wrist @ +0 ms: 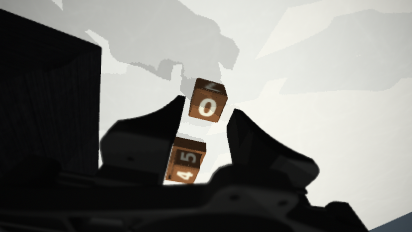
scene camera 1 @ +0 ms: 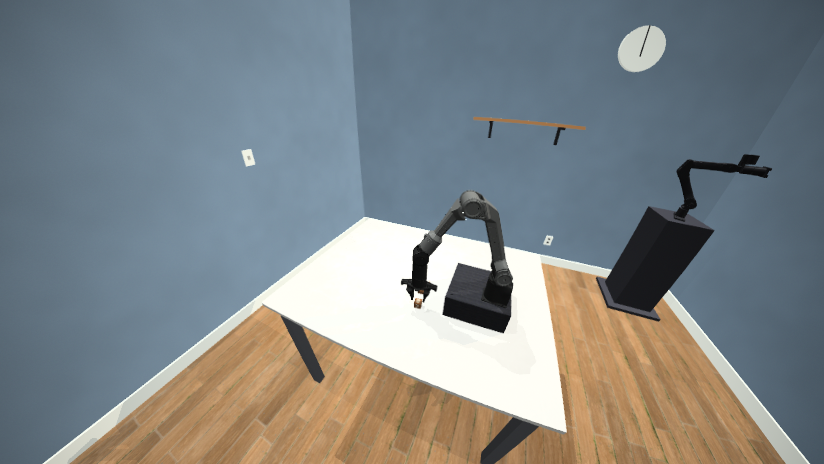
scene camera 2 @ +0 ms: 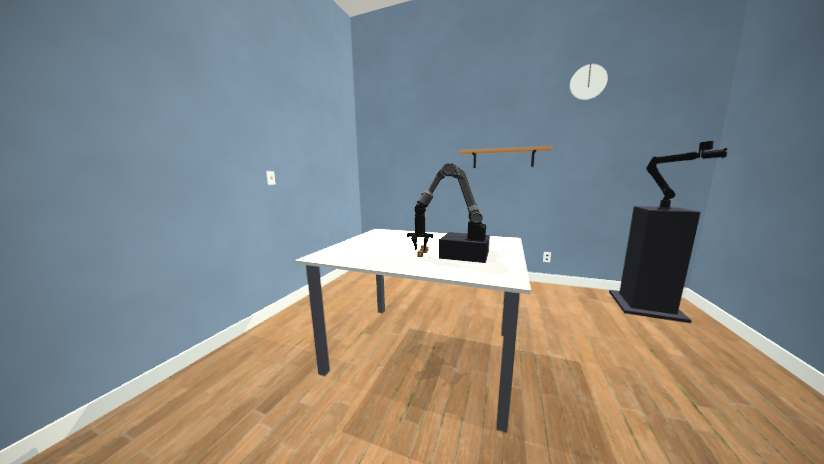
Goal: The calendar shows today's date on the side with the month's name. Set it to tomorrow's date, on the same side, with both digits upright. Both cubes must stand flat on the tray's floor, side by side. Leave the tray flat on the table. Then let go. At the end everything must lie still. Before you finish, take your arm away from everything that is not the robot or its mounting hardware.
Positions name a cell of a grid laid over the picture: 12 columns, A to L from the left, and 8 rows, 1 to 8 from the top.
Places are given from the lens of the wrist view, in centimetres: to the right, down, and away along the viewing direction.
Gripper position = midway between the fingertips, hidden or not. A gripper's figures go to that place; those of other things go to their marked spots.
my gripper (wrist: G4): 0, 0, 13
brown wooden cube (wrist: G4): 0, -1, 13
